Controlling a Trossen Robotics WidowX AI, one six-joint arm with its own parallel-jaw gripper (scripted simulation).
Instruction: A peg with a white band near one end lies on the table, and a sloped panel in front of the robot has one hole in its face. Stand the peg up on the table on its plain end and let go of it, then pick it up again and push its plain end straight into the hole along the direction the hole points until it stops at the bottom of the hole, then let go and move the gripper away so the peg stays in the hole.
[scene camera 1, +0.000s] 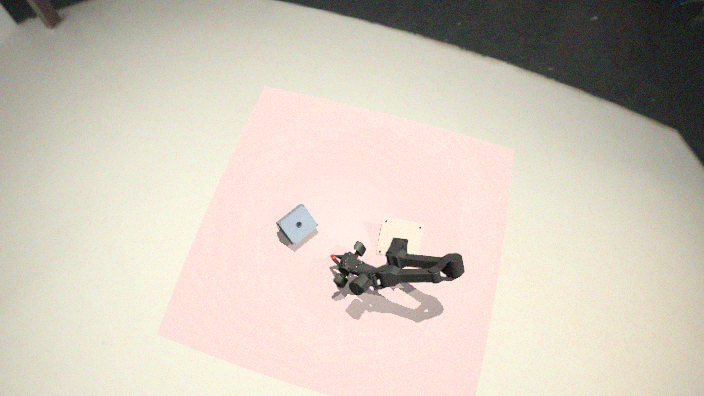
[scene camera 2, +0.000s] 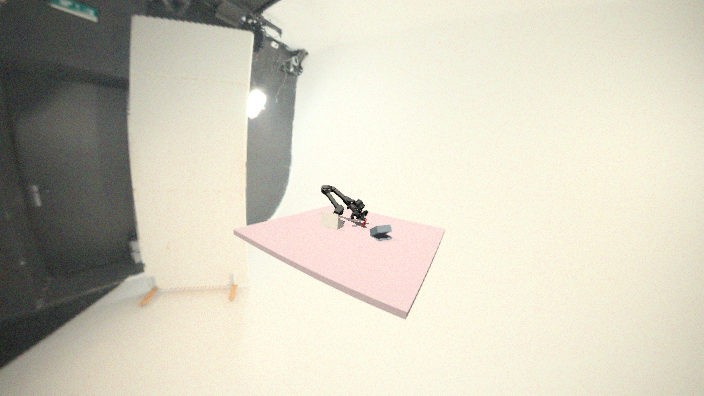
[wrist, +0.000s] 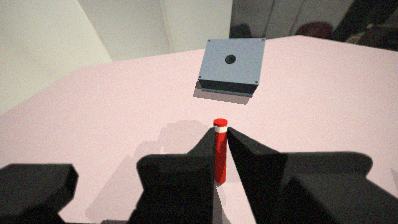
Labels:
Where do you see a panel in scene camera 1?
299, 213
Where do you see my gripper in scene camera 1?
332, 257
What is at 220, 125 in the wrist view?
A red peg.

